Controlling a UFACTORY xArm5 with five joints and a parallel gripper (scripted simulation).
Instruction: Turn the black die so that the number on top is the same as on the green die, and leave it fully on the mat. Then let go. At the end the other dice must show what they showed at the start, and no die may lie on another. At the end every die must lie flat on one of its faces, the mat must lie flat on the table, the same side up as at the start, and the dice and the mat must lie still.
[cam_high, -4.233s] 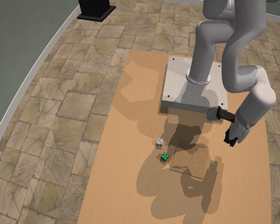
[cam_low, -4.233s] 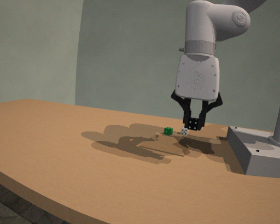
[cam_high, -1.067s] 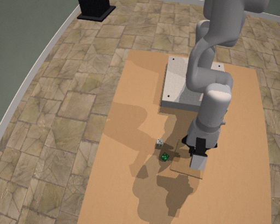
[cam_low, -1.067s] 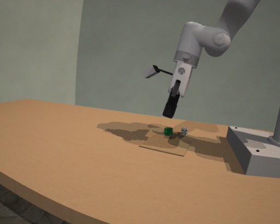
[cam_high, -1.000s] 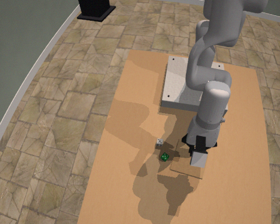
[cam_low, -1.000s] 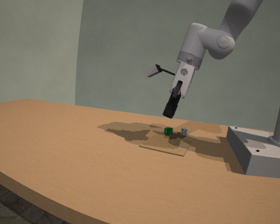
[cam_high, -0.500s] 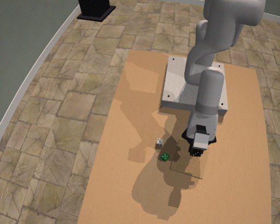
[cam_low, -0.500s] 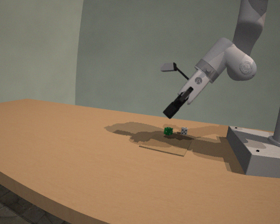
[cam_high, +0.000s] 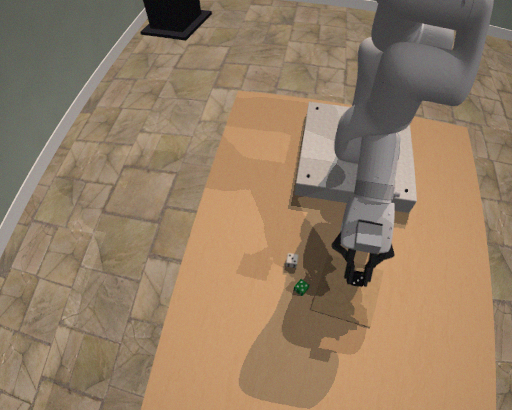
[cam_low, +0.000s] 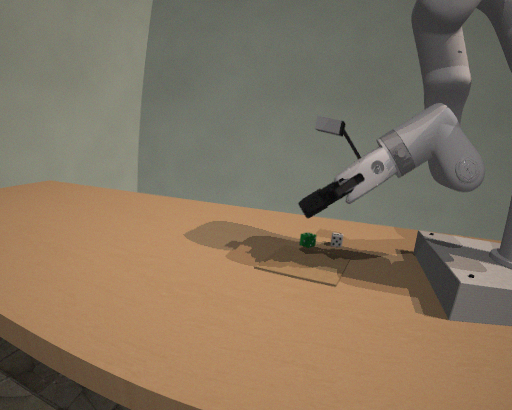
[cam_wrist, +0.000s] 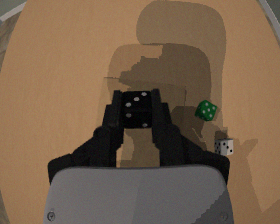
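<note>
My gripper is now 11 cm above the tan mat. From my hand the other things lie so: black die 1 cm ahead, 1 cm below; green die 3 cm ahead, 10 cm to the right, 10 cm below; white die 2 cm behind, 14 cm to the right, 10 cm below.
</note>
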